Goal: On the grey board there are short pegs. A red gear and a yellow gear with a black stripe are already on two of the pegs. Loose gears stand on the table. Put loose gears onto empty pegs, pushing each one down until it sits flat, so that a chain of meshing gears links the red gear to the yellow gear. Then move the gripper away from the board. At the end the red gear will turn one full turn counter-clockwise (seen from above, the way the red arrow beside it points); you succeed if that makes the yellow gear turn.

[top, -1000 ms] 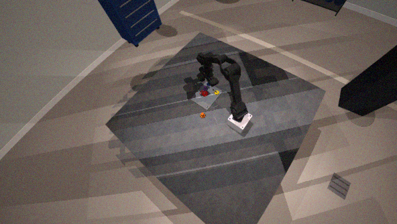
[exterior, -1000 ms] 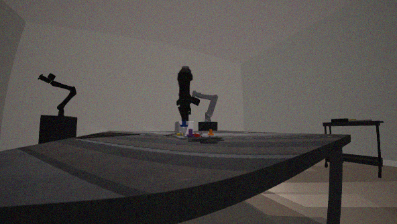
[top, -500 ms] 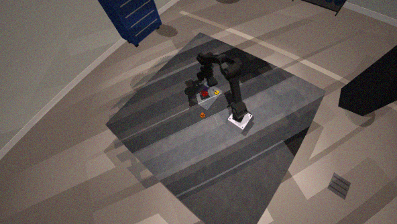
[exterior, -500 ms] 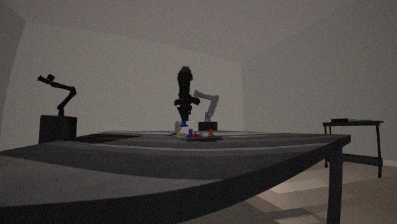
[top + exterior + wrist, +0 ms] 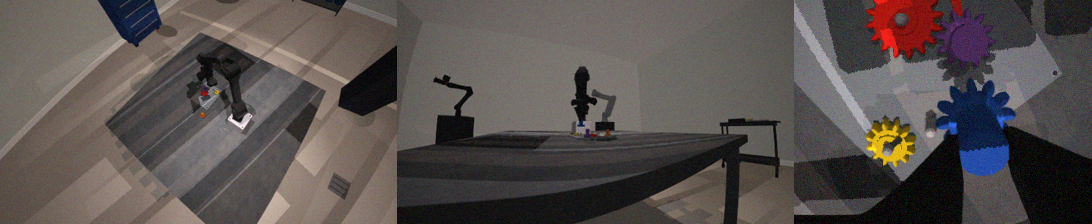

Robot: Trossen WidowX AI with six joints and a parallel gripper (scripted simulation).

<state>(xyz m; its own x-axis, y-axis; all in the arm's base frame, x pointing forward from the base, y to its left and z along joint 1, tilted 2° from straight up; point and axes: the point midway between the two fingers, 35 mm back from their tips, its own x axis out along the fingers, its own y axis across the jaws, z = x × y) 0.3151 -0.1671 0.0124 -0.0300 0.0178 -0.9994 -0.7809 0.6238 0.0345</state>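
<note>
Now: gripper tip 30 mm short of the purple gear, 30 mm to the right of it and 70 mm above it. The rest, counted from my gripper tip: red gear (10 mm ahead, 70 mm to the left, 70 mm below); then blue gear (10 mm below); then red arrow (40 mm ahead, 60 mm to the left, 80 mm below).
</note>
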